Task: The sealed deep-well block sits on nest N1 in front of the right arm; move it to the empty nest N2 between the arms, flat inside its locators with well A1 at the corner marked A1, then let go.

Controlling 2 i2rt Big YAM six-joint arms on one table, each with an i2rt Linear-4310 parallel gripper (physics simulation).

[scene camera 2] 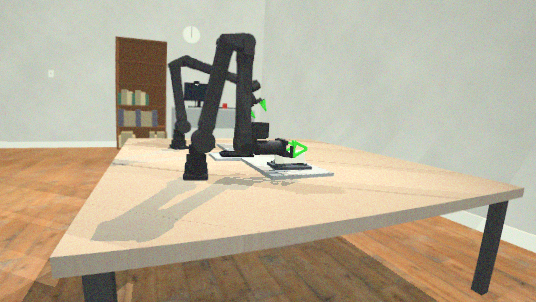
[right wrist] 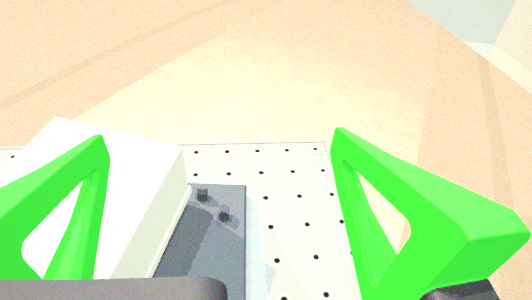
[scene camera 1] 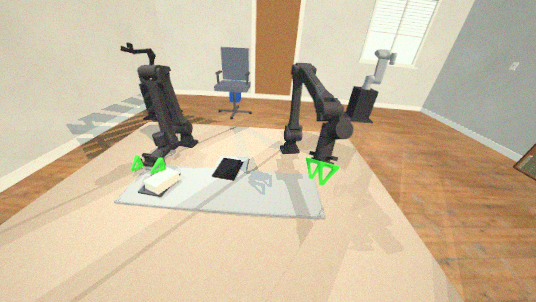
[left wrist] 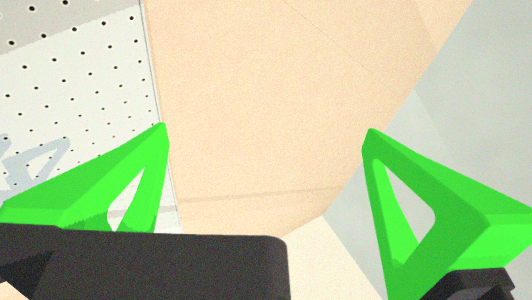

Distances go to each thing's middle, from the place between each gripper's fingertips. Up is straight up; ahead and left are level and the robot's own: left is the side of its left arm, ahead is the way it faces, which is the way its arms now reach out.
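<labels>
The white block [right wrist: 147, 191] has my right hand 5 cm above it, 8 cm to the right of it and 1 cm past it.
As for my left hand, it is 17 cm above the white block, 66 cm to the left of it and 12 cm past it. So, going by its middle, the white block is nearer to my right hand than to my left hand.
</labels>
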